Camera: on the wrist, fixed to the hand. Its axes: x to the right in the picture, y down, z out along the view.
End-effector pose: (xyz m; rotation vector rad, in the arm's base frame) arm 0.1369 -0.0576 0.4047 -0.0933 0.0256 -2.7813
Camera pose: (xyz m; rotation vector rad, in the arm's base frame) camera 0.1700 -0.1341 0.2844 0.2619 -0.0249 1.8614
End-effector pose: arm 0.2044 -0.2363 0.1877 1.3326 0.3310 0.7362
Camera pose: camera 0.0988 -0.1501 0.2410 0.6492 1.0168 -0.7112
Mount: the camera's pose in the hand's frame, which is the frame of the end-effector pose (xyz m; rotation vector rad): -0.0115 0.0868 -0.1173 -0.0959 -0.1726 -1.6207
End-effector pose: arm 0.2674 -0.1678 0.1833 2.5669 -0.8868 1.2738
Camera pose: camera 0.1332 -0.1900 0.2374 2.1243 1.0059 0.4119
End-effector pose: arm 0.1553 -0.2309 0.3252 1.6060 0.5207 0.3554
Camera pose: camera 0.0951 -0.1417 0.4245 0.6997 1.4141 -0.9432
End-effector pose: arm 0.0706 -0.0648 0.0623 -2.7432 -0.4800 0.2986
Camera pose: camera 0.1157 -0.1800 0.1404 -1.5565 -2.4050 0.0476
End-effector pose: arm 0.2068 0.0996 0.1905 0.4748 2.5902 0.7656
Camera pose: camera 0.1806 0.1120 0.3340 -1.3603 1.8357 0.1774
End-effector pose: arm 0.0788 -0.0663 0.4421 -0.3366 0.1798 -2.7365
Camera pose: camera 0.0895 -0.1326 0.3120 0.4946 0.0366 1.8514
